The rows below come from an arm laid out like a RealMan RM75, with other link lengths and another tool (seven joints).
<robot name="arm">
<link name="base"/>
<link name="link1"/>
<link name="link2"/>
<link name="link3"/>
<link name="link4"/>
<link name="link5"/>
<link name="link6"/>
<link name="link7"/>
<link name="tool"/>
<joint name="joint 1" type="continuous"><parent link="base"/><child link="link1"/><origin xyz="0 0 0.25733" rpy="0 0 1.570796"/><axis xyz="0 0 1"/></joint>
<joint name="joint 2" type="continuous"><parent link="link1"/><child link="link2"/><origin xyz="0 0 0" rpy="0 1.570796 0"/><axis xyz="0 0 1"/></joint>
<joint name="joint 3" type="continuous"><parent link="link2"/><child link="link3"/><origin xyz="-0.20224 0 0" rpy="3.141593 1.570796 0"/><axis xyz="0 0 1"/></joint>
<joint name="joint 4" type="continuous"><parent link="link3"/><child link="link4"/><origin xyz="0 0 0" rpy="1.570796 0 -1.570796"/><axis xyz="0 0 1"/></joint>
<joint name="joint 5" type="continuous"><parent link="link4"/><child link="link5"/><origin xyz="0 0.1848 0" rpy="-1.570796 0 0"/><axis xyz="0 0 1"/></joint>
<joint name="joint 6" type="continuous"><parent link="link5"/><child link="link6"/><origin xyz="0 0 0" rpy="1.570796 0 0"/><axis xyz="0 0 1"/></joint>
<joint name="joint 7" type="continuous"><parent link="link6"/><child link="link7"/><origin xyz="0 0.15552 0" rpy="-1.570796 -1.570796 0"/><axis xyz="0 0 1"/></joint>
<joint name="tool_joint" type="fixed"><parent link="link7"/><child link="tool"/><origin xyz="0.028 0.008 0.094" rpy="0.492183 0 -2.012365"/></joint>
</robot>
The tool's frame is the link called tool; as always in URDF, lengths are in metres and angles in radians. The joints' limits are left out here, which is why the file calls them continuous.
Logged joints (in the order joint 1, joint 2, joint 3, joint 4, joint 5, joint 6, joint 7), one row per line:
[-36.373 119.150 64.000 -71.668 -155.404 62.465 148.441]
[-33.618 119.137 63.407 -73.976 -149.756 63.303 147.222]
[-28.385 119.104 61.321 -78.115 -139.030 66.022 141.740]
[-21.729 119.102 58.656 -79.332 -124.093 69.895 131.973]
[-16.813 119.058 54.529 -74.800 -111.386 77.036 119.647]
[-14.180 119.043 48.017 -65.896 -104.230 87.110 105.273]
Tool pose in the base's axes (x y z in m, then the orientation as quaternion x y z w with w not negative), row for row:
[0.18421 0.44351 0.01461 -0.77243 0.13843 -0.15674 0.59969]
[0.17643 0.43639 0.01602 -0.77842 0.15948 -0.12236 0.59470]
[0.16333 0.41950 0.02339 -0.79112 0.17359 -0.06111 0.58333]
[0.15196 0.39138 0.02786 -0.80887 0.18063 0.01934 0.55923]
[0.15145 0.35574 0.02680 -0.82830 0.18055 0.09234 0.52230]
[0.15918 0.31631 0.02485 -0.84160 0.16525 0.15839 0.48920]
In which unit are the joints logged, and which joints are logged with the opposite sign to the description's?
The joints are logged in degrees. Opposite sign: joint 1, joint 3, joint 6.
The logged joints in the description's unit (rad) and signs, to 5 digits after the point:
[0.63483 2.07956 -1.11701 -1.25084 -2.71231 -1.09022 2.59078]
[0.58674 2.07933 -1.10666 -1.29112 -2.61374 -1.10485 2.56951]
[0.49541 2.07876 -1.07025 -1.36336 -2.42653 -1.15230 2.47383]
[0.37924 2.07872 -1.02374 -1.38460 -2.16583 -1.21990 2.30336]
[0.29344 2.07795 -0.95171 -1.30551 -1.94405 -1.34453 2.08823]
[0.24749 2.07769 -0.83805 -1.15010 -1.81916 -1.52036 1.83736]

